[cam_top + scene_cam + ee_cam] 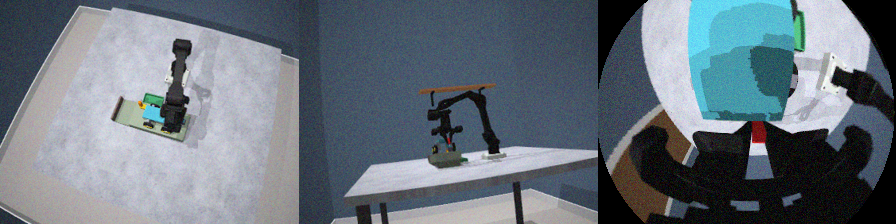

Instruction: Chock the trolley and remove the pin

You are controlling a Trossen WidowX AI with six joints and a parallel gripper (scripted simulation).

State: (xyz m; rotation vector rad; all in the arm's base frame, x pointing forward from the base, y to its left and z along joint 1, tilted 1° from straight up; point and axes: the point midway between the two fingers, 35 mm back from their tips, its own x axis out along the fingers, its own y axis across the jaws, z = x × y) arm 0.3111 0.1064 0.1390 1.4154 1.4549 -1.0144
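The yellow chock is 22 cm to the right of my gripper tip, 5 cm below it and 2 cm behind it. The rest, counted from my gripper tip: red-headed stop pin: right at my gripper tip; brown ramp lip: 38 cm to the right, 10 cm below, 3 cm ahead; trolley: 11 cm to the right, 2 cm below, 2 cm ahead.
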